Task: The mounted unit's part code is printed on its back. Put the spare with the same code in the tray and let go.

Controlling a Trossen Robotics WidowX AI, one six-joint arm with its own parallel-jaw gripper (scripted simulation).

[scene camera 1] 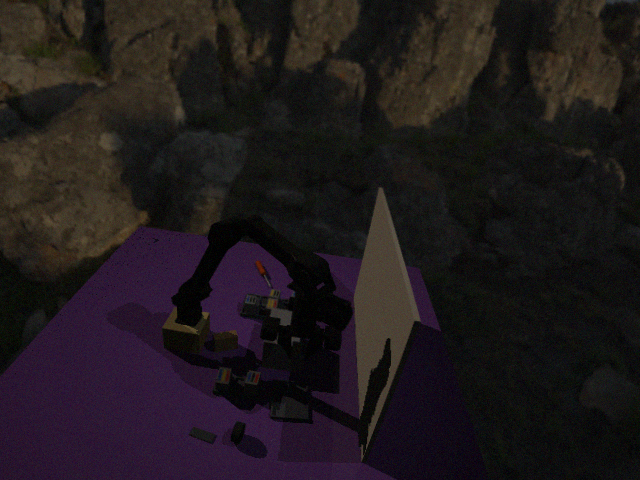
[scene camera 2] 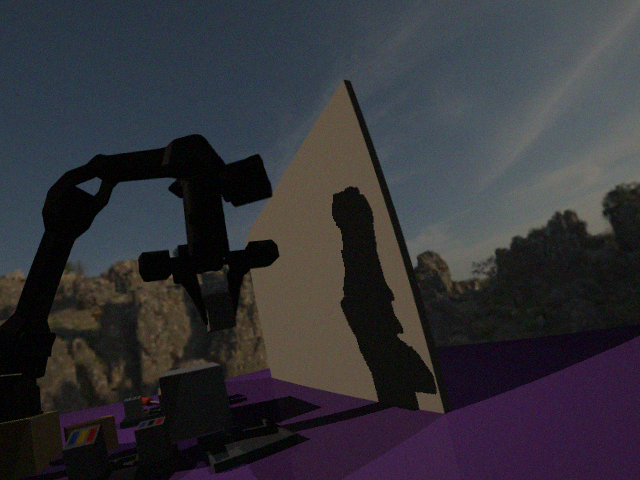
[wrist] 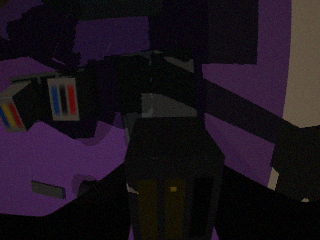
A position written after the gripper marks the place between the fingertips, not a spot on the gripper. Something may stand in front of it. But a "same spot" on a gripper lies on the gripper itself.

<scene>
The gripper shows in scene camera 1 (297, 358), in scene camera 2 and in the wrist view. One and the same spot on the gripper: (wrist: 242, 201) is (scene camera 2: 228, 288).
</scene>
